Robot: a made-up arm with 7 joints. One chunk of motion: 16 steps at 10 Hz.
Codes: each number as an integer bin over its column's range. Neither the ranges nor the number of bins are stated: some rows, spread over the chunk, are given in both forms.
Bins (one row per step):
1: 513 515 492 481 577 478
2: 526 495 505 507 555 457
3: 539 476 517 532 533 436
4: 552 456 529 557 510 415
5: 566 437 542 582 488 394
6: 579 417 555 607 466 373
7: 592 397 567 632 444 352
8: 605 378 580 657 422 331
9: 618 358 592 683 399 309
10: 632 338 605 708 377 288
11: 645 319 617 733 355 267
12: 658 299 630 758 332 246
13: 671 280 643 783 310 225
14: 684 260 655 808 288 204
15: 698 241 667 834 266 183
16: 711 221 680 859 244 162
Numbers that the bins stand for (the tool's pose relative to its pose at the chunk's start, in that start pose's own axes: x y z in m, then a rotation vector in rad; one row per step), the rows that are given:
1: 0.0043 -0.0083 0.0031 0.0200 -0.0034 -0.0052
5: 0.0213 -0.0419 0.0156 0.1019 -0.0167 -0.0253
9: 0.0380 -0.0759 0.0281 0.1838 -0.0301 -0.0458
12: 0.0508 -0.1013 0.0377 0.2446 -0.0402 -0.0609
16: 0.0677 -0.1349 0.0502 0.3265 -0.0534 -0.0811
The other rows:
2: 0.0085 -0.0169 0.0064 0.0411 -0.0067 -0.0102
3: 0.0127 -0.0251 0.0094 0.0614 -0.0100 -0.0153
4: 0.0168 -0.0337 0.0124 0.0816 -0.0134 -0.0203
6: 0.0255 -0.0505 0.0189 0.1222 -0.0200 -0.0304
7: 0.0296 -0.0591 0.0219 0.1424 -0.0233 -0.0354
8: 0.0338 -0.0673 0.0251 0.1627 -0.0266 -0.0405
10: 0.0424 -0.0845 0.0314 0.2041 -0.0334 -0.0508
11: 0.0466 -0.0927 0.0344 0.2243 -0.0367 -0.0559
13: 0.0549 -0.1095 0.0409 0.2649 -0.0435 -0.0659
14: 0.0591 -0.1181 0.0439 0.2851 -0.0468 -0.0710
15: 0.0636 -0.1263 0.0469 0.3062 -0.0501 -0.0760

